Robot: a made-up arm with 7 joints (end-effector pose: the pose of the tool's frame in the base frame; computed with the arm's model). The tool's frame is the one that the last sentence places. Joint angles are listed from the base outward.
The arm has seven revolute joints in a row. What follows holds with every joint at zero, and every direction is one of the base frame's.
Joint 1 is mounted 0.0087 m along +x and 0.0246 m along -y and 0.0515 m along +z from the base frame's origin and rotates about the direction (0.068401, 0.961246, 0.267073).
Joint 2 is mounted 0.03 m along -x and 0.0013 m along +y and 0.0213 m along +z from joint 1 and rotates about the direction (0.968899, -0.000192, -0.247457).
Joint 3 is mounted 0.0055 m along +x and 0.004 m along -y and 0.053 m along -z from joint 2 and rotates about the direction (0.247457, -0.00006, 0.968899).
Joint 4 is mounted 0.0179 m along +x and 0.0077 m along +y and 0.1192 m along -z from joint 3 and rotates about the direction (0.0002, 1, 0.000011).
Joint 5 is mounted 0.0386 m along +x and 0.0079 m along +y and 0.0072 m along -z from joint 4 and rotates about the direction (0.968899, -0.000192, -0.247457).
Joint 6 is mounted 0.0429 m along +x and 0.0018 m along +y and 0.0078 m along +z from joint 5 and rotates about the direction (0.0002, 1, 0.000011).
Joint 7 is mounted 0.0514 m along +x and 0.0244 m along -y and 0.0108 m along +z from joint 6 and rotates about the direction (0.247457, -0.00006, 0.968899).
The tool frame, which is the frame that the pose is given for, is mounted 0.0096 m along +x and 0.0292 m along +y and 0.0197 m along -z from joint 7; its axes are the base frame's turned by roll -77.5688, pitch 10.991 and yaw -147.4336 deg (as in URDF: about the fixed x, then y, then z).
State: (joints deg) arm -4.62 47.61 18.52 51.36 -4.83 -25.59 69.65
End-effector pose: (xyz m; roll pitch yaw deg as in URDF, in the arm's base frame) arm 0.1042 0.1718 -0.0554 -72.48 69.62 -50.83
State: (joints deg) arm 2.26 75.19 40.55 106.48 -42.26 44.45 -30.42
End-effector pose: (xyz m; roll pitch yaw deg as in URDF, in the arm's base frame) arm -0.0309 0.2505 -0.0139 -109.01 -35.74 -51.76
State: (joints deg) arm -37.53 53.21 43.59 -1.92 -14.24 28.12 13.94
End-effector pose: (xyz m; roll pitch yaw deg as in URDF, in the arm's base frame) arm 0.1225 0.1661 0.1140 -49.92 45.64 -80.83
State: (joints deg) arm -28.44 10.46 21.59 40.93 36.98 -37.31 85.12
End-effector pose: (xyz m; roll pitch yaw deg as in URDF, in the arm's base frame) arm 0.1654 0.0267 -0.0958 -34.80 49.25 -43.39
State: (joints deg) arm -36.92 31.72 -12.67 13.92 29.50 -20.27 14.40
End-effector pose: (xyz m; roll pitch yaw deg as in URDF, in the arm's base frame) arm 0.2123 -0.0147 -0.0154 -152.98 64.00 138.40
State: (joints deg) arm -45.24 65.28 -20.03 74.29 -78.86 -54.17 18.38
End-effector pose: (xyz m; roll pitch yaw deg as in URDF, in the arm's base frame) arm 0.1627 0.2034 0.0522 -27.50 35.48 -52.99
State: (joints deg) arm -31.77 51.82 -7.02 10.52 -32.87 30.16 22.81
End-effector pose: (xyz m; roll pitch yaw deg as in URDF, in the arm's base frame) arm 0.2059 0.0948 -0.0043 -103.51 22.63 -134.64
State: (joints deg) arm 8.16 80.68 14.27 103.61 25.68 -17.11 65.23
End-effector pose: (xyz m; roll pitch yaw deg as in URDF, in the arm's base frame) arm 0.0256 0.2446 0.0254 119.03 35.13 -175.98
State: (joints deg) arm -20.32 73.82 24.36 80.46 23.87 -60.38 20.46
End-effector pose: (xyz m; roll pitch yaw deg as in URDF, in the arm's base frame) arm 0.1347 0.2157 0.0487 -168.97 57.20 174.14
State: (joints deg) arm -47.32 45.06 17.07 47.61 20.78 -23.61 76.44
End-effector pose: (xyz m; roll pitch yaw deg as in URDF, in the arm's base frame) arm 0.1970 0.1157 0.0232 -10.81 50.20 -11.62
